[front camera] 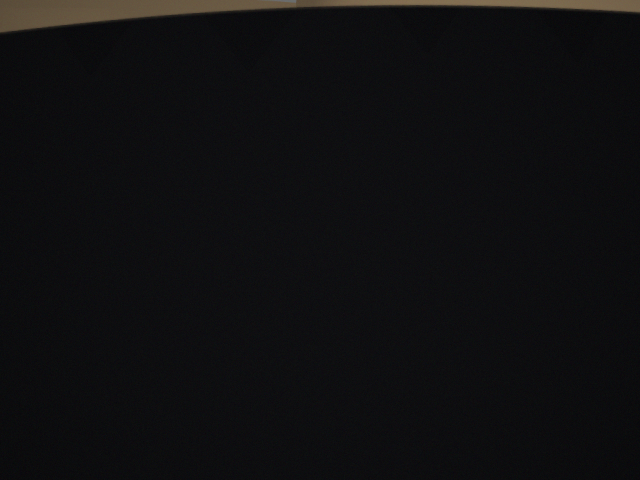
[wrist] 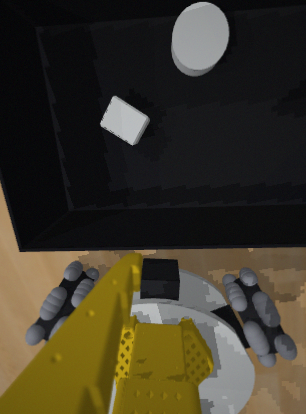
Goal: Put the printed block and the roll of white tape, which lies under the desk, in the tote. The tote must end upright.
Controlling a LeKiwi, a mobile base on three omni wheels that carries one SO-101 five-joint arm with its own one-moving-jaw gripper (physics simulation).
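Places are measured from the arm's base along level axes (x ahead, y left, z up), in metres.
Pixels of known places: end effector, tool point: [wrist: 141, 267]; arm's base, origin of the base link: [wrist: 158, 335].
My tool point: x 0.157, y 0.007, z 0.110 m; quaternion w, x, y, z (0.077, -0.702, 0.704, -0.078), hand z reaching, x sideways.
For each thing: its top centre in the pictures, then the offset to it from my tool point. Level surfaces: height alone.
- black tote, middle of its top: [front camera: 374, 146] [wrist: 196, 118] dx +0.051, dy -0.028, dz -0.100 m
- printed block, middle of its top: [wrist: 123, 121] dx +0.052, dy +0.034, dz -0.168 m
- white tape, middle of its top: [wrist: 200, 37] dx +0.122, dy -0.036, dz -0.173 m
- Wooden floor, its level: dz -0.200 m
The black tote [front camera: 320, 232] [wrist: 165, 230] stands upright with its open top showing in the wrist view, and its dark wall fills most of the front view. The printed block [wrist: 124, 120], small and whitish, lies inside on the tote's floor, left of the middle. The roll of white tape [wrist: 200, 37], a round pale shape, lies inside the tote farther up and to the right of the block, apart from it. My gripper [wrist: 134, 261] is open and empty, with one yellow jaw in view. Its tip appears just below the tote's near rim in the picture; the other jaw is out of view.
My round white base [wrist: 227, 370] and grey roller wheels [wrist: 257, 320] show below the tote's near rim in the wrist view. Wooden floor [wrist: 15, 280] shows around them. A tan strip [front camera: 129, 10] shows above the tote's edge in the front view.
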